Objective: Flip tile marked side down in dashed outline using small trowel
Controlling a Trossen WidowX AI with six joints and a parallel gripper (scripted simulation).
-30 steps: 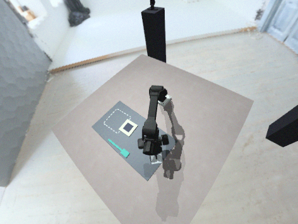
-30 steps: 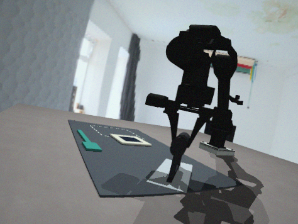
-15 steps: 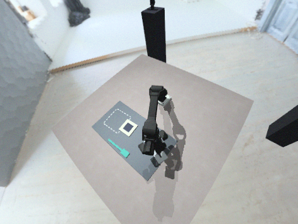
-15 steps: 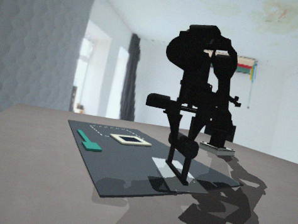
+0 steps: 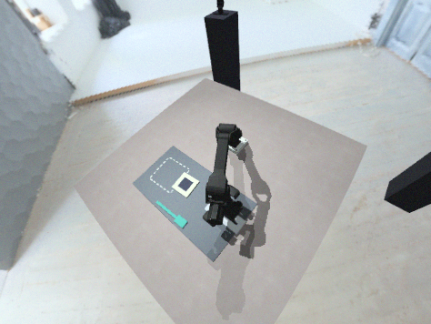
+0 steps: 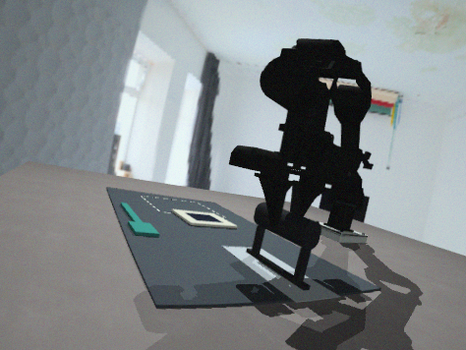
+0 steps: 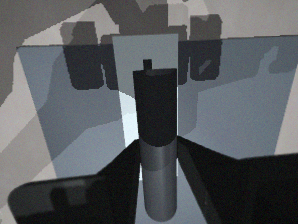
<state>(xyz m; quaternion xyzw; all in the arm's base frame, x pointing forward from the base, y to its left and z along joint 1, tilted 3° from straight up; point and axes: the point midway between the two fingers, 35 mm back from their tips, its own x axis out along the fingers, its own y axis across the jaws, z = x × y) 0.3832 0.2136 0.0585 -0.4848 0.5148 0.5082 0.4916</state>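
Now: gripper tip 20 mm short of the dark mat, 230 mm to the left of it and 80 mm above it. Also, from my gripper tip: teal trowel (160 mm ahead, 210 mm to the right, 60 mm below); cream tile (10 mm behind, 280 mm to the right, 60 mm below).
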